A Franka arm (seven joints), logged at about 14 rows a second.
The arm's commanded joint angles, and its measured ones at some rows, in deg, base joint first. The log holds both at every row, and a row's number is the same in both.
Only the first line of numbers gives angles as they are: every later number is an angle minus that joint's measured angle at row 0.
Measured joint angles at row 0: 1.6 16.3 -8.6 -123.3 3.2 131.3 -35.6
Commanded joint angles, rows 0 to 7: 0.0 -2.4 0.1 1.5 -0.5 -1.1 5.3; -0.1 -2.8 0.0 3.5 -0.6 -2.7 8.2; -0.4 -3.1 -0.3 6.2 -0.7 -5.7 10.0; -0.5 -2.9 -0.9 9.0 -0.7 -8.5 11.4; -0.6 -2.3 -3.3 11.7 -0.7 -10.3 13.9; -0.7 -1.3 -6.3 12.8 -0.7 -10.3 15.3; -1.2 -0.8 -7.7 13.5 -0.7 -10.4 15.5; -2.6 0.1 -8.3 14.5 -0.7 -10.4 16.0
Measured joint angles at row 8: -0.7 -2.1 -6.5 11.9 -0.1 -9.4 14.1
